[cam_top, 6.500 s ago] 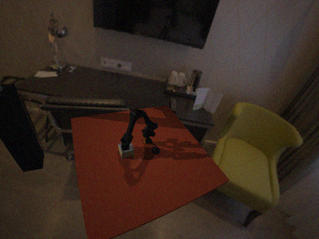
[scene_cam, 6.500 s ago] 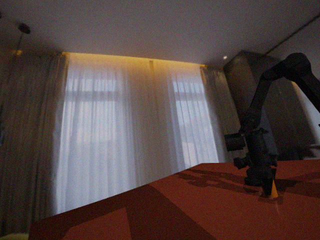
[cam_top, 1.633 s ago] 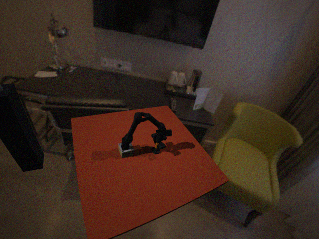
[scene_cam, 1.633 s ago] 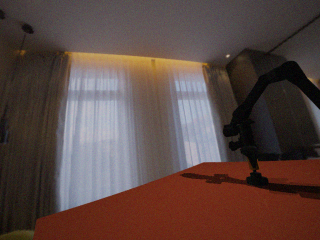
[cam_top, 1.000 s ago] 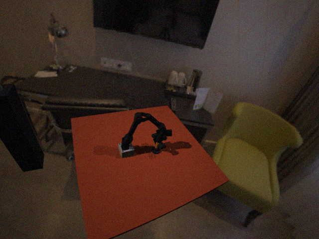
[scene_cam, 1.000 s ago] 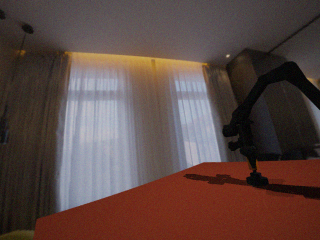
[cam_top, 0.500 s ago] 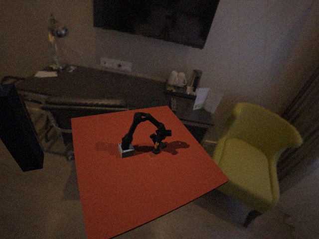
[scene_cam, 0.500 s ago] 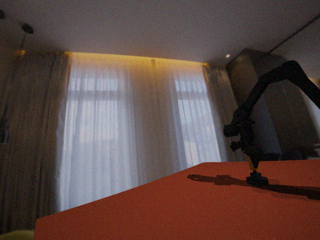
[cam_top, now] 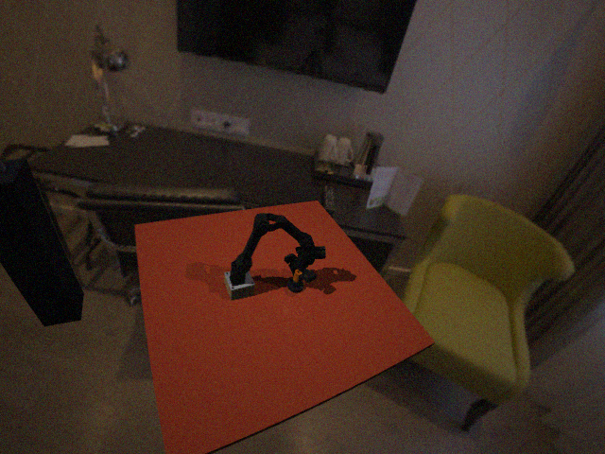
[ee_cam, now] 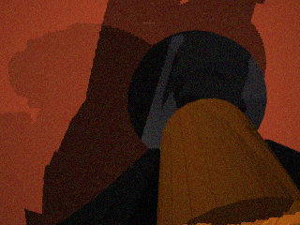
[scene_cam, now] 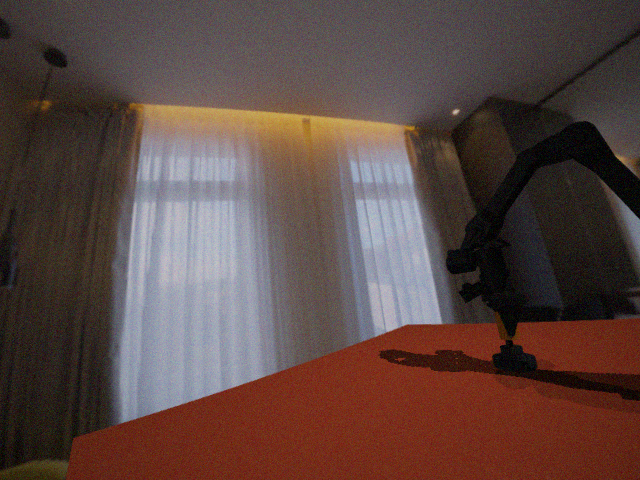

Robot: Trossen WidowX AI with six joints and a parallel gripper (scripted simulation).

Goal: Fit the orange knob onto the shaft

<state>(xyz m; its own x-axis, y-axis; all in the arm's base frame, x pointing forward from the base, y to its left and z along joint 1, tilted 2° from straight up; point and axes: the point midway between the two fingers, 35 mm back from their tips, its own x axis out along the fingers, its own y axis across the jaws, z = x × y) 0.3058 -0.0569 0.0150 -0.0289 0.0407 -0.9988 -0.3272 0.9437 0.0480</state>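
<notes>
The orange knob is 20 mm above my gripper tip. The rest, counted from my gripper tip: round dark pedestal (40 mm below).
</notes>
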